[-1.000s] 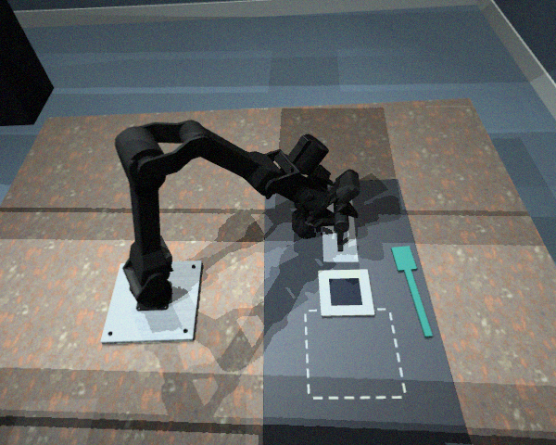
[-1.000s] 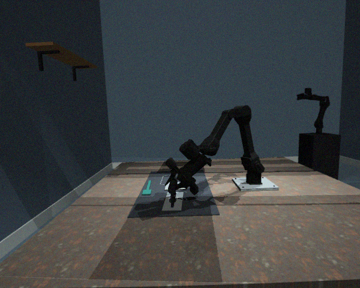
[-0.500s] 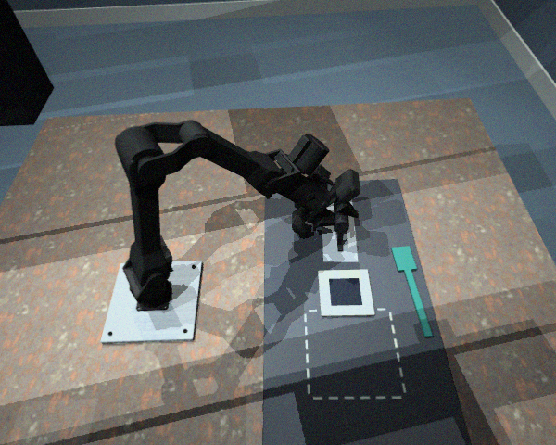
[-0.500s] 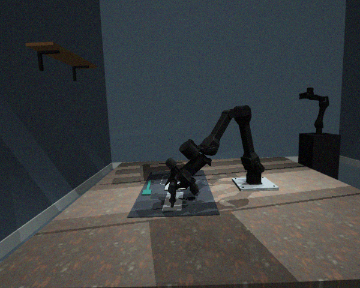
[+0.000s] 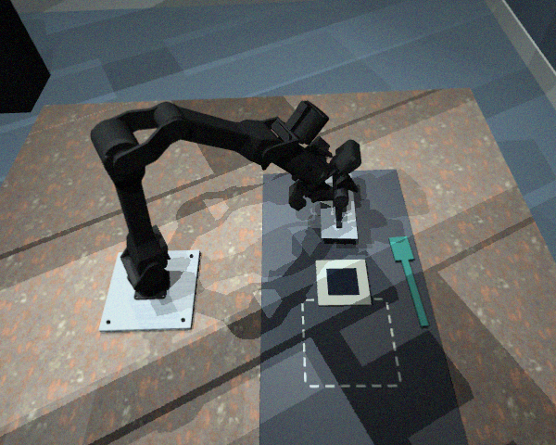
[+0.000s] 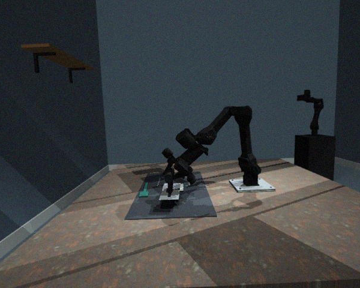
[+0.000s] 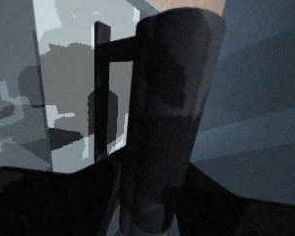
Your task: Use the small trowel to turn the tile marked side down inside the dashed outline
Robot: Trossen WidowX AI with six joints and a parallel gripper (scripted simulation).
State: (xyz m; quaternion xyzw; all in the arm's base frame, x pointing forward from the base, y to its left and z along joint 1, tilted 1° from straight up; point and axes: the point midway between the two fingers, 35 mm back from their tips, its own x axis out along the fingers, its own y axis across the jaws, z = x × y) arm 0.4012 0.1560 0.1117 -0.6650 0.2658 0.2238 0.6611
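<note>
Right now my gripper tip is 160 mm to the left of the tile, 100 mm above it and 30 mm past it. Round my gripper tip: dark trowel 30 mm behind, 10 mm below; then grey mat 150 mm to the right, 120 mm below, 30 mm behind; then green spatula-shaped tool 130 mm to the right, 110 mm ahead, 100 mm below.
</note>
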